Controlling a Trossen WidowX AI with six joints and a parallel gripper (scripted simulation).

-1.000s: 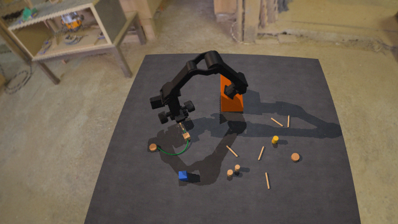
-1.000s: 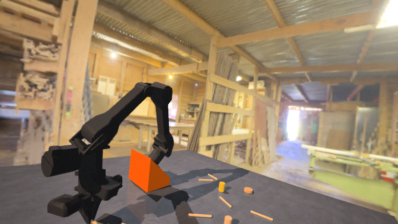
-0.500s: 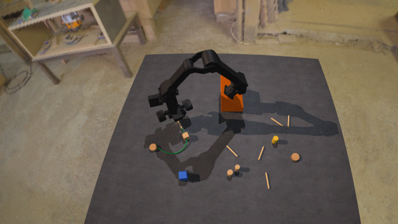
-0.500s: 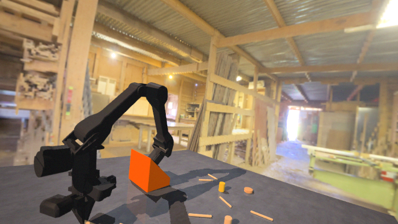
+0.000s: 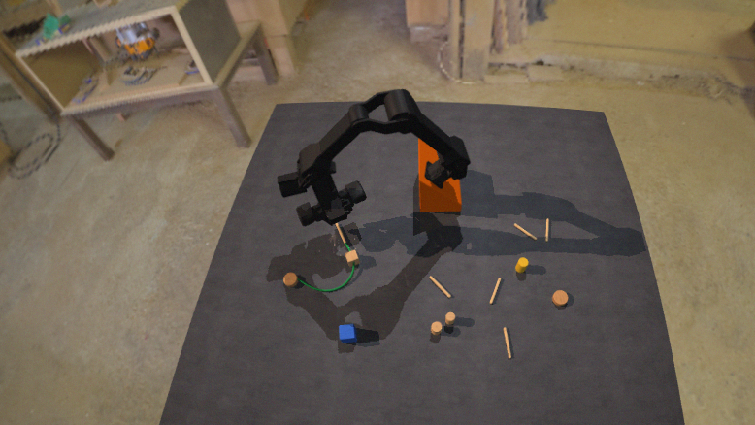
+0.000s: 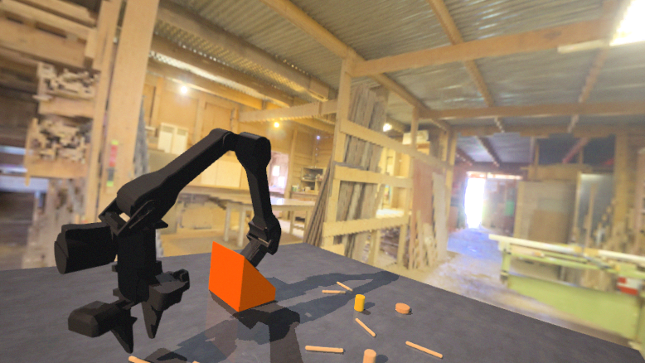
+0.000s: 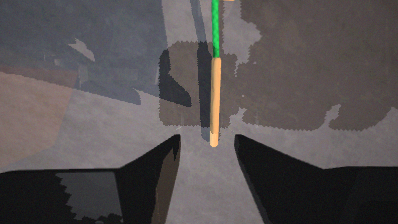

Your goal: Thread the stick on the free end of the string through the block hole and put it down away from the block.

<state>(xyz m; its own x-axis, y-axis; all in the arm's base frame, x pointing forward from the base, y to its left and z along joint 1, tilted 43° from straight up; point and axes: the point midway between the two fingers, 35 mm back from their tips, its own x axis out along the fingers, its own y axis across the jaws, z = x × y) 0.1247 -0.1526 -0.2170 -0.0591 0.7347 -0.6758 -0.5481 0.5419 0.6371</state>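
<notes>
My gripper tip is 4 cm short of the thin wooden stick, 2 cm to the right of it and 2 cm above it. The rest, counted from my gripper tip: blue cube 31 cm ahead, 10 cm to the left, 1 cm below; then wooden block 10 cm ahead, 6 cm to the left, 1 cm below; then round wooden button 19 cm ahead, 10 cm to the right, 2 cm below.
</notes>
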